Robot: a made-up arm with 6 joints.
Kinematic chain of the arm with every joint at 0, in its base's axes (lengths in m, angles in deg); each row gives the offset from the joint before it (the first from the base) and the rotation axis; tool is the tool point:
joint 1: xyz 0 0 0.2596 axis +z
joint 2: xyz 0 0 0 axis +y
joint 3: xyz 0 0 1.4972 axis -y
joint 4: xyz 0 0 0 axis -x
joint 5: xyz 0.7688 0 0 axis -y
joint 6: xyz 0 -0.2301 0 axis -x
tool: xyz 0 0 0
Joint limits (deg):
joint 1: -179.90..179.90
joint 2: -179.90..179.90
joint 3: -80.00..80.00
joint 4: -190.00..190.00
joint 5: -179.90..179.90
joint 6: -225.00..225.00
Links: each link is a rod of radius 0.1 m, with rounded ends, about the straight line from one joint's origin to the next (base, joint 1, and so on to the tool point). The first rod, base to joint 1, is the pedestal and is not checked.
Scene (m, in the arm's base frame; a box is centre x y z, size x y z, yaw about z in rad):
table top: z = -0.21
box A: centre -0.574 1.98 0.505 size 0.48 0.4 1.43 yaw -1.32
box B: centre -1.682 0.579 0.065 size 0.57 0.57 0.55 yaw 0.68
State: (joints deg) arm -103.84 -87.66 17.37 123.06 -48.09 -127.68
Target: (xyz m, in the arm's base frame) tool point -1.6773 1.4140 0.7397
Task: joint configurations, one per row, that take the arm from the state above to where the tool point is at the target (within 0.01 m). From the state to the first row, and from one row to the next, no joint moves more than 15 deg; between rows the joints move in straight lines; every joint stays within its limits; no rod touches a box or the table.
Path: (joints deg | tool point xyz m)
1: -95.49 -83.79 12.73 134.22 -53.97 -140.84 | 0.3262 1.7162 1.1667
2: -87.15 -79.92 8.10 145.37 -59.86 -154.01 | 0.1106 1.5857 1.2945
3: -78.80 -76.05 3.46 156.53 -65.74 -167.17 | -0.0655 1.4175 1.3932
4: -70.46 -72.18 -1.18 167.69 -71.63 -180.34 | -0.1967 1.2263 1.4607
5: -62.11 -68.30 -5.82 178.84 -77.51 -193.50 | -0.2832 1.0268 1.4971
6: -53.77 -64.43 -10.45 190.00 -83.40 -206.67 | -0.3291 0.8326 1.5041
7: -51.13 -68.10 -0.55 176.92 -77.51 -193.50 | -0.5158 1.0061 1.5333
8: -48.49 -71.77 9.36 163.83 -71.63 -180.34 | -0.7404 1.1700 1.4975
9: -45.85 -75.44 19.26 150.75 -65.74 -167.17 | -0.9872 1.3052 1.3930
10: -43.21 -79.10 29.17 137.66 -59.86 -154.01 | -1.2380 1.3963 1.2242
11: -40.57 -82.77 39.07 124.58 -53.97 -140.84 | -1.4736 1.4337 1.0012
12: -37.93 -86.44 48.98 111.50 -48.09 -127.68 | -1.6773 1.4140 0.7397

